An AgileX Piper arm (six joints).
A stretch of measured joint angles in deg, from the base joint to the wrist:
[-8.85, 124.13, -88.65, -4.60, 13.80, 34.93]
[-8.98, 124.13, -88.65, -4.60, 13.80, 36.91]
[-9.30, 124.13, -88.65, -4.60, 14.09, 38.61]
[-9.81, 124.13, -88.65, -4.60, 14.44, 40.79]
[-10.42, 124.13, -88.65, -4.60, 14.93, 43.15]
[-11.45, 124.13, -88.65, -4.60, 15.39, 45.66]
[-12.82, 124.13, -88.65, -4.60, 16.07, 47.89]
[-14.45, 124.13, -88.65, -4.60, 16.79, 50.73]
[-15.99, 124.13, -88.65, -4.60, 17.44, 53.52]
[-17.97, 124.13, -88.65, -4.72, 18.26, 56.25]
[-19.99, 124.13, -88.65, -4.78, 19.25, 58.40]
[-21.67, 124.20, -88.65, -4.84, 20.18, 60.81]
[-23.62, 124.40, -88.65, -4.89, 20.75, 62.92]
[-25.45, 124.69, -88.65, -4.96, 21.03, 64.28]
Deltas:
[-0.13, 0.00, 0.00, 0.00, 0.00, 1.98]
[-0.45, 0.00, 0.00, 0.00, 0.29, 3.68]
[-0.96, 0.00, 0.00, 0.00, 0.64, 5.86]
[-1.57, 0.00, 0.00, 0.00, 1.13, 8.22]
[-2.60, 0.00, 0.00, 0.00, 1.59, 10.73]
[-3.97, 0.00, 0.00, 0.00, 2.27, 12.96]
[-5.60, 0.00, 0.00, 0.00, 2.99, 15.80]
[-7.14, 0.00, 0.00, 0.00, 3.64, 18.59]
[-9.12, 0.00, 0.00, -0.12, 4.46, 21.32]
[-11.14, 0.00, 0.00, -0.18, 5.45, 23.47]
[-12.82, 0.07, 0.00, -0.24, 6.38, 25.88]
[-14.77, 0.27, 0.00, -0.29, 6.95, 27.99]
[-16.60, 0.56, 0.00, -0.36, 7.23, 29.35]

